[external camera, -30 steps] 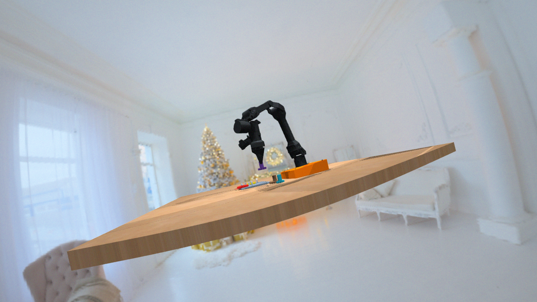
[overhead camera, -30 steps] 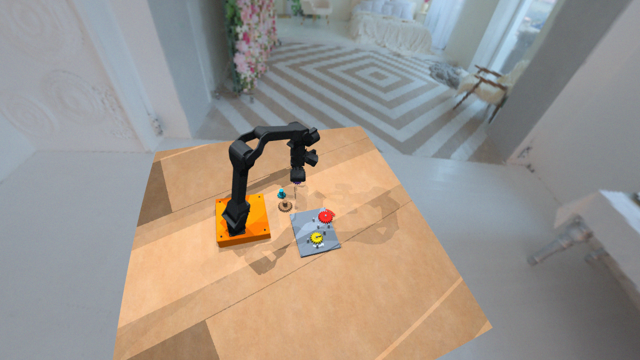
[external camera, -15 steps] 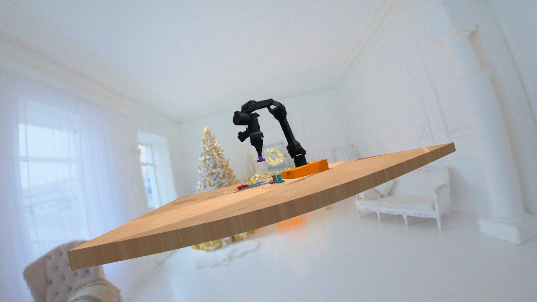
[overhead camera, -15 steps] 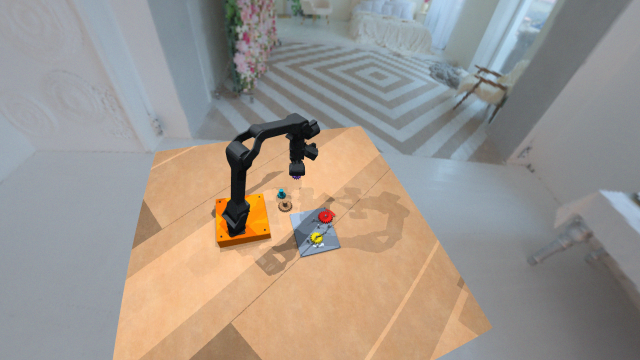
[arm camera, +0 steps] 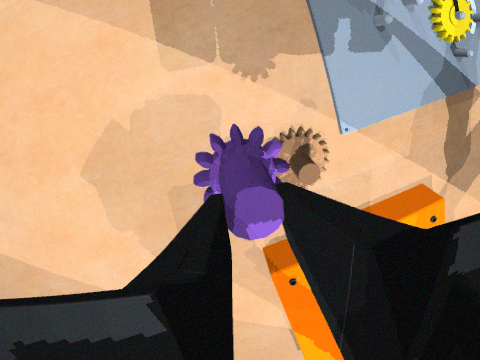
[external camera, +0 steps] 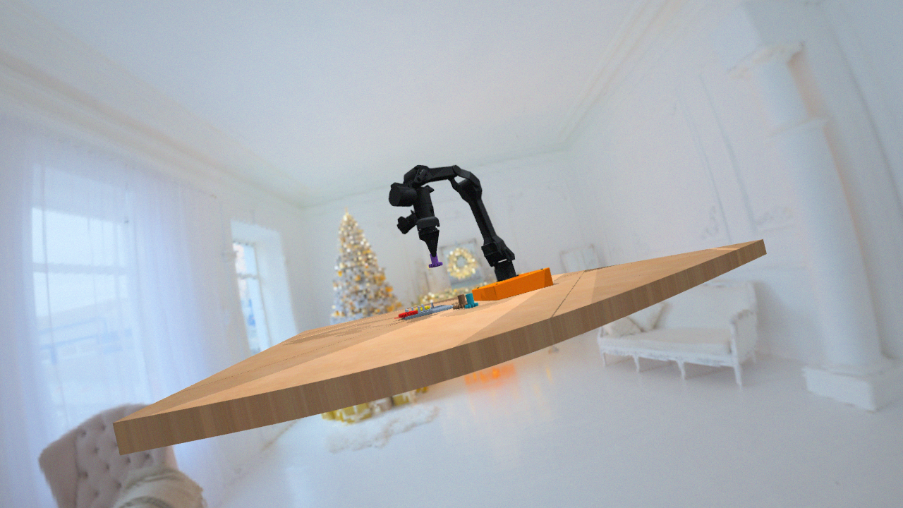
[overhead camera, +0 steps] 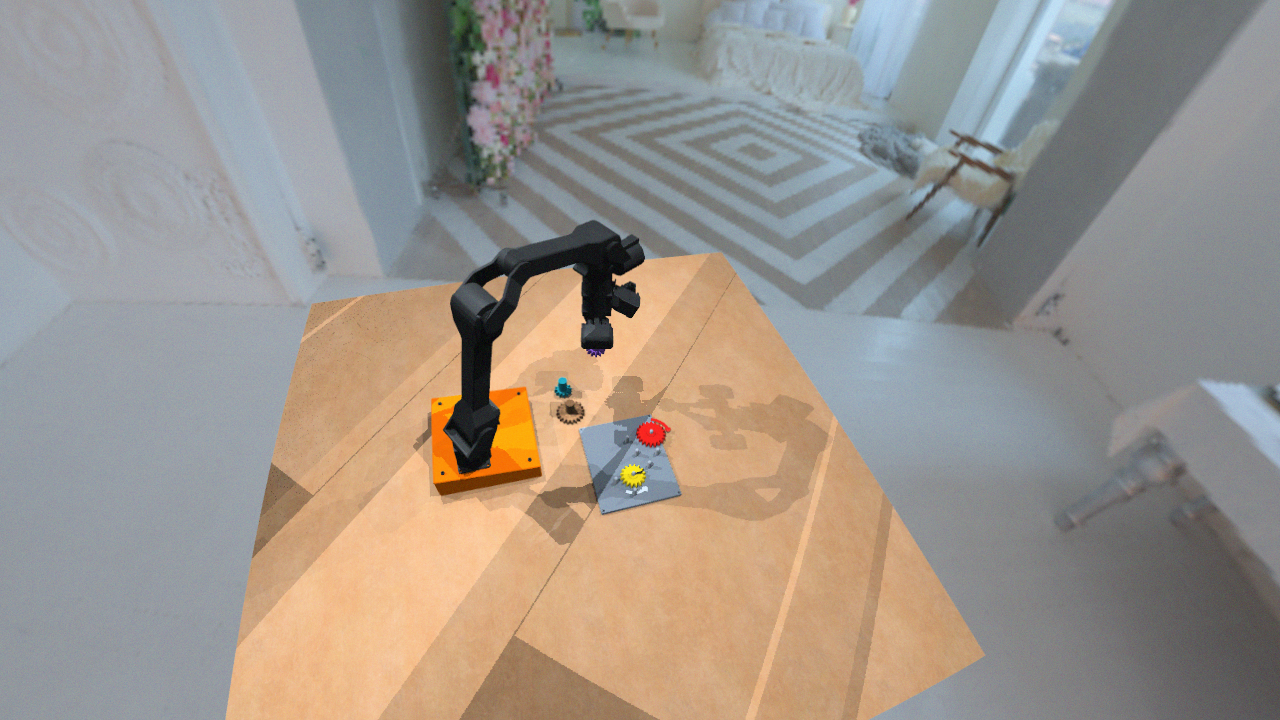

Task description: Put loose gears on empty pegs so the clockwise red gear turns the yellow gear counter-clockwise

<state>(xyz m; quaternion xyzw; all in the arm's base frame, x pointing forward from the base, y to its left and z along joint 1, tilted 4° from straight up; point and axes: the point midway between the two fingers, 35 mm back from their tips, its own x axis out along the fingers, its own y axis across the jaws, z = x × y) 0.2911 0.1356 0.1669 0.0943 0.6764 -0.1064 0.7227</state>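
Right now my gripper tip is 170 mm to the left of the red gear, 150 mm above it and 80 mm short of it. Also, from my gripper tip: teal gear (150 mm below, 70 mm behind, 20 mm to the left); purple gear (10 mm below); brown gear (150 mm below, 70 mm behind, 50 mm to the right).
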